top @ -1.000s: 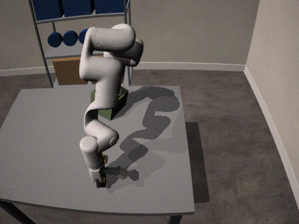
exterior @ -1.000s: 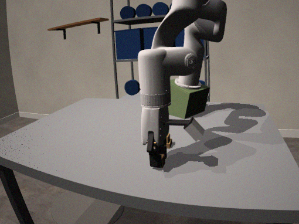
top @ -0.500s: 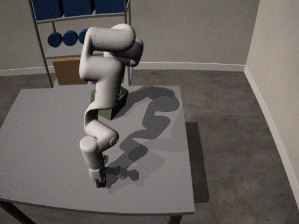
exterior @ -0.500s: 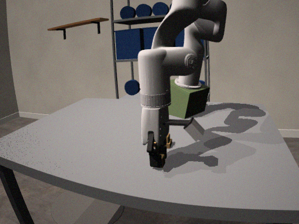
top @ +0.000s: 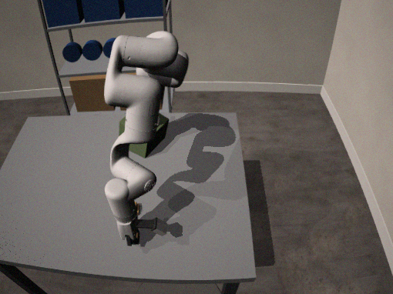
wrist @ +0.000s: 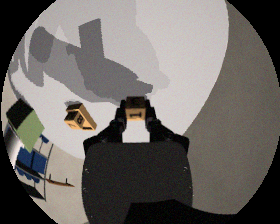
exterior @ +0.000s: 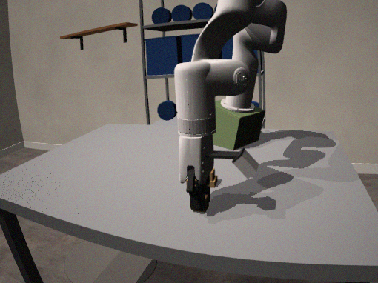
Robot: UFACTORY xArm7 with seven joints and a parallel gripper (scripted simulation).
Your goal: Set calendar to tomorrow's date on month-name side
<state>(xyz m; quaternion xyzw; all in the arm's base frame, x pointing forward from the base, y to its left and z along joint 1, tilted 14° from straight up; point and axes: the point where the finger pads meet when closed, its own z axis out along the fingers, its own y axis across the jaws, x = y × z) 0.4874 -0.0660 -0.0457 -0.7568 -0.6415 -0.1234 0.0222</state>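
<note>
Now: the cube 10 mm below my hand. The rest, counted from my hand: wooden calendar tray (130 mm behind, 10 mm to the right, 20 mm below).
</note>
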